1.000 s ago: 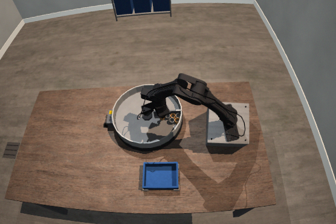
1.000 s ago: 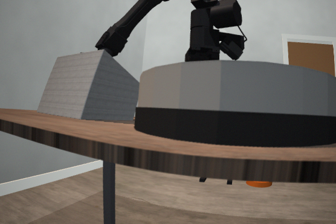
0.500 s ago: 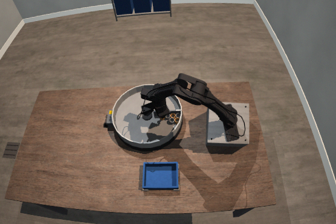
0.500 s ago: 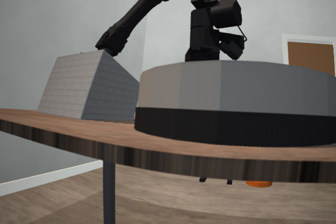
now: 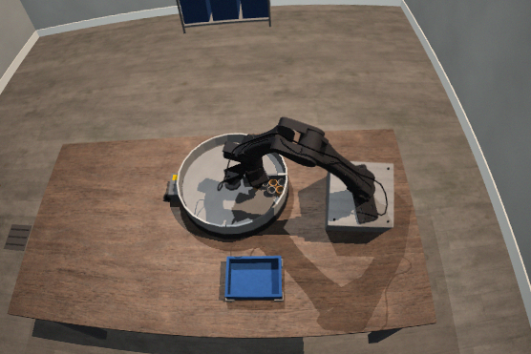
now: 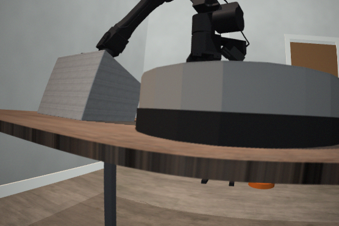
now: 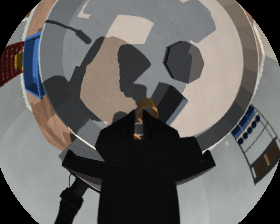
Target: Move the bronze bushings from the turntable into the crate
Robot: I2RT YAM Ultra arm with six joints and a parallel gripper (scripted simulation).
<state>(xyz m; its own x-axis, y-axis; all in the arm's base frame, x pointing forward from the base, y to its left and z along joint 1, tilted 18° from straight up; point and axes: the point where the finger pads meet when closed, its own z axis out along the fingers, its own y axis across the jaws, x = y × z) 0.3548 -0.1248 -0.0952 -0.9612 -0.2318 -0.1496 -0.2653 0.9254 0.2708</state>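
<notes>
My hand is 340 mm to the right of the blue crate, 60 mm short of it and 50 mm above it. Round my hand: grey turntable: 90 mm ahead, 40 mm to the right, 30 mm below.
</notes>
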